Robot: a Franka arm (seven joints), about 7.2 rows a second.
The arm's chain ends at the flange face. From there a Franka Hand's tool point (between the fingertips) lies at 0.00 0.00 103.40 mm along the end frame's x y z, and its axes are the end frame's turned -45 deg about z.
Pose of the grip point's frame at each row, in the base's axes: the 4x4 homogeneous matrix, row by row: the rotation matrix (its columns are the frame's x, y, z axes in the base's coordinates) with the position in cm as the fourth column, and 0 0 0 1 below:
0.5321 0.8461 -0.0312 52.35; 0.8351 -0.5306 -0.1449 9.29; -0.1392 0.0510 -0.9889 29.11; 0 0 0 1
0.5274 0.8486 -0.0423 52.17; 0.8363 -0.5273 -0.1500 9.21; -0.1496 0.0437 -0.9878 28.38; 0 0 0 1
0.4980 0.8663 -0.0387 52.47; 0.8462 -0.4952 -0.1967 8.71; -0.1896 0.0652 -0.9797 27.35; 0 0 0 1
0.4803 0.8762 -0.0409 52.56; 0.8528 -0.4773 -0.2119 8.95; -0.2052 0.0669 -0.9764 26.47; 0 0 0 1
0.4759 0.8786 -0.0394 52.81; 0.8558 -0.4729 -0.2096 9.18; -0.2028 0.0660 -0.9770 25.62; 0 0 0 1
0.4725 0.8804 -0.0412 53.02; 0.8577 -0.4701 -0.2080 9.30; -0.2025 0.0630 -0.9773 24.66; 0 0 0 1
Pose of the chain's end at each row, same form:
0.9745 0.2220 -0.0312 52.67; 0.2153 -0.9657 -0.1449 10.79; -0.0624 0.1345 -0.9889 39.34; 0 0 0 1
0.9730 0.2271 -0.0423 52.61; 0.2185 -0.9642 -0.1500 10.76; -0.0749 0.1367 -0.9878 38.59; 0 0 0 1
0.9647 0.2604 -0.0387 52.87; 0.2482 -0.9485 -0.1967 10.74; -0.0880 0.1802 -0.9797 37.48; 0 0 0 1
0.9592 0.2799 -0.0409 52.98; 0.2655 -0.9405 -0.2119 11.14; -0.0978 0.1924 -0.9764 36.57; 0 0 0 1
0.9578 0.2848 -0.0394 53.22; 0.2708 -0.9395 -0.2096 11.35; -0.0967 0.1901 -0.9770 35.72; 0 0 0 1
0.9566 0.2884 -0.0412 53.45; 0.2741 -0.9389 -0.2080 11.45; -0.0986 0.1877 -0.9773 34.77; 0 0 0 1

